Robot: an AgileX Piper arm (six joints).
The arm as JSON. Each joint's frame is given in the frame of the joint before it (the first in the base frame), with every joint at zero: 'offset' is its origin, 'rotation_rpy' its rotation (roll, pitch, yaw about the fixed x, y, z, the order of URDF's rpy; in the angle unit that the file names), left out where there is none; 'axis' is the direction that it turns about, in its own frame. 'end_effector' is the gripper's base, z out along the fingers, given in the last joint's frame.
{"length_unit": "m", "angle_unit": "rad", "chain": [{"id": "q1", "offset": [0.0, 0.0, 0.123], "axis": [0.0, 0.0, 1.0]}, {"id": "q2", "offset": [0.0, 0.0, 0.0], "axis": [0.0, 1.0, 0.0]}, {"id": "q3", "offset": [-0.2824, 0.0, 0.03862], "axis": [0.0, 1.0, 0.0]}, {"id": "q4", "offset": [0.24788, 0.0, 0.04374], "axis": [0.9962, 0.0, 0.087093]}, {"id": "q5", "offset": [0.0, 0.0, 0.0], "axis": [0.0, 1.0, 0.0]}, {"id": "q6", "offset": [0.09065, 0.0, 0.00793], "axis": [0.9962, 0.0, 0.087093]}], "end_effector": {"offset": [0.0, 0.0, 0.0], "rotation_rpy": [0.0, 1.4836, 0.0]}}
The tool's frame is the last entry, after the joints.
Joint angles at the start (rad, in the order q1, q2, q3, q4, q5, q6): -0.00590 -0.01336 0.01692 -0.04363 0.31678 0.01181
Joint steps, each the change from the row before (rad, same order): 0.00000 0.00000 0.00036 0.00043 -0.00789 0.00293; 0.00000 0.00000 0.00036 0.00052 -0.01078 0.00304; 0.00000 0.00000 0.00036 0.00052 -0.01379 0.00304; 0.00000 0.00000 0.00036 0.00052 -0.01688 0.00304; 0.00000 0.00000 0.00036 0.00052 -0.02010 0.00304; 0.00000 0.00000 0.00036 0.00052 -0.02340 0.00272; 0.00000 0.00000 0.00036 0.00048 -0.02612 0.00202; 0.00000 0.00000 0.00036 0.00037 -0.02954 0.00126; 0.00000 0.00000 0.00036 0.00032 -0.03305 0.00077; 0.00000 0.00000 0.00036 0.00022 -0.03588 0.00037; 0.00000 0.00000 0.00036 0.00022 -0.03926 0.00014; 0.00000 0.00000 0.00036 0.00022 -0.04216 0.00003
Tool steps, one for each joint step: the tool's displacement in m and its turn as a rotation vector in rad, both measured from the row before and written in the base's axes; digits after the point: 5 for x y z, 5 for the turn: 0.00017 0.00004 0.00058 0.00321 -0.00758 -0.00029; 0.00022 0.00005 0.00083 0.00338 -0.01047 -0.00016; 0.00027 0.00006 0.00110 0.00336 -0.01347 0.00000; 0.00030 0.00007 0.00138 0.00335 -0.01656 0.00016; 0.00033 0.00008 0.00168 0.00333 -0.01977 0.00034; 0.00034 0.00009 0.00198 0.00299 -0.02306 0.00058; 0.00032 0.00010 0.00223 0.00224 -0.02577 0.00083; 0.00029 0.00011 0.00255 0.00135 -0.02917 0.00108; 0.00023 0.00012 0.00288 0.00079 -0.03267 0.00127; 0.00014 0.00013 0.00314 0.00027 -0.03550 0.00141; 0.00002 0.00014 0.00345 0.00001 -0.03887 0.00155; -0.00014 0.00015 0.00371 -0.00013 -0.04177 0.00165
